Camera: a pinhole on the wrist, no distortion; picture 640 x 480 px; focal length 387.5 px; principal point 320.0 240.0 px. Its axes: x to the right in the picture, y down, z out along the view. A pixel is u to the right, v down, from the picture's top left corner.
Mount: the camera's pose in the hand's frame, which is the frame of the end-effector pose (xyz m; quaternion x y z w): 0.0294 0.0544 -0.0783 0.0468 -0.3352 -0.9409 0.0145
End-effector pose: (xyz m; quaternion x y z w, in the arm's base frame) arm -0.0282 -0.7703 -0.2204 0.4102 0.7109 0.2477 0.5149
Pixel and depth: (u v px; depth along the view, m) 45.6 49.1 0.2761
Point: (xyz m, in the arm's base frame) 0.1184 -0.4226 -0.0798
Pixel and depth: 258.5 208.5 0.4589
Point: 0.3286 -0.5369 -0.0485
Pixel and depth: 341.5 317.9 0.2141
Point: 0.1289 -0.6973 -0.1376
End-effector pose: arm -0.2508 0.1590 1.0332 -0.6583 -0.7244 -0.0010 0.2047
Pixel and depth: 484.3 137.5 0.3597
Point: 0.0492 0.0896 0.7775
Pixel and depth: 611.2 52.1 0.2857
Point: 0.0625 0.0113 0.8476
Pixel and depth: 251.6 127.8 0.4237
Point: 0.0952 0.3229 0.7774
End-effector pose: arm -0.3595 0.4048 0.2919 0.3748 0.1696 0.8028 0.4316
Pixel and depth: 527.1 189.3 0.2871
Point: -0.3713 0.1298 0.4461
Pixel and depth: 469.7 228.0 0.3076
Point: -0.3515 0.1584 0.4807
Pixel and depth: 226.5 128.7 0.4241
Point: -0.4950 0.2293 0.7031
